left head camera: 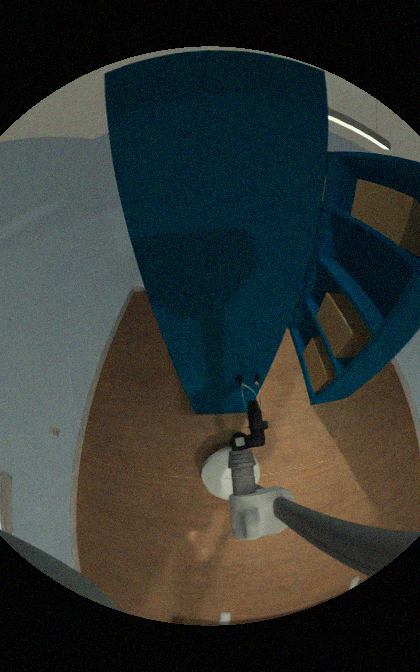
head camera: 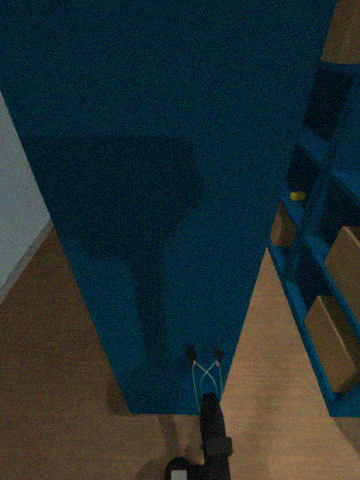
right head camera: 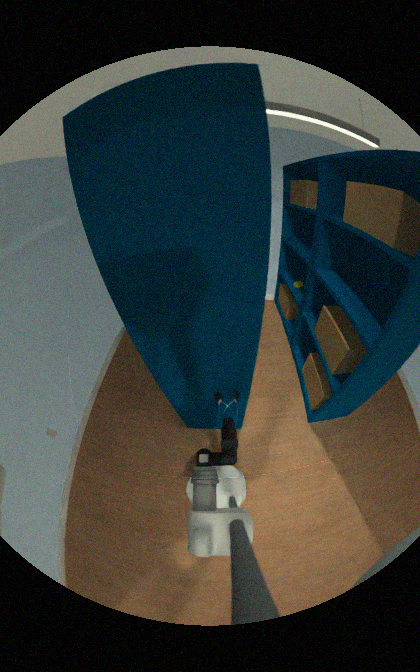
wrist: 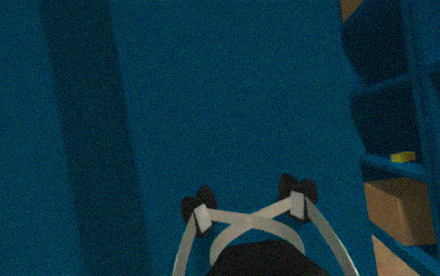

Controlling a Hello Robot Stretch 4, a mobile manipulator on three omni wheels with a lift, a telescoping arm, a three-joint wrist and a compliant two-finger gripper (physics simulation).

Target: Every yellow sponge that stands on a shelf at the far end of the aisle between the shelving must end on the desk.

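Places are measured from the robot's base along level axes (x ahead, y left, z up), in centimetres.
Pixels of known places: gripper, fingertip midpoint: (head camera: 203, 347) (wrist: 246, 194).
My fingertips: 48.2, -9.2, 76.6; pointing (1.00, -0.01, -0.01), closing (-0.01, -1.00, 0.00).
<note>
Behind a point stands the place of what it marks, as x, y, z.
A yellow sponge (head camera: 297, 196) @[178.0, -100.8, 54.5] (right head camera: 298, 284) (wrist: 403, 157) @[177.6, -100.9, 53.3] lies on a shelf of the right-hand blue shelving (head camera: 312, 345) (right head camera: 362, 402) (wrist: 418, 174), near its far end, above a cardboard box. My gripper (head camera: 205, 355) @[48.2, -9.2, 76.6] (left head camera: 248, 379) (right head camera: 227, 395) (wrist: 246, 194) @[48.2, -9.2, 76.6] is open and empty, its fingertips apart in front of the blue end panel of the nearer shelving unit (head camera: 240, 100) @[50.7, -10.8, 145.5] (left head camera: 220, 150) (right head camera: 175, 150) (wrist: 225, 100) @[50.9, -8.6, 86.1]. The sponge is well beyond the gripper, to the right in the wrist view. The desk does not show in these views.
The aisle floor (head camera: 260, 310) @[113.6, -63.7, -2.8] (right head camera: 272, 350) runs between the end panel and the right-hand shelving. Cardboard boxes (head camera: 332, 345) (right head camera: 337, 337) (wrist: 400, 212) stand on the right-hand shelves. A pale wall (head camera: 20, 200) @[198.7, 127.5, 45.2] (left head camera: 60, 325) is at the left.
</note>
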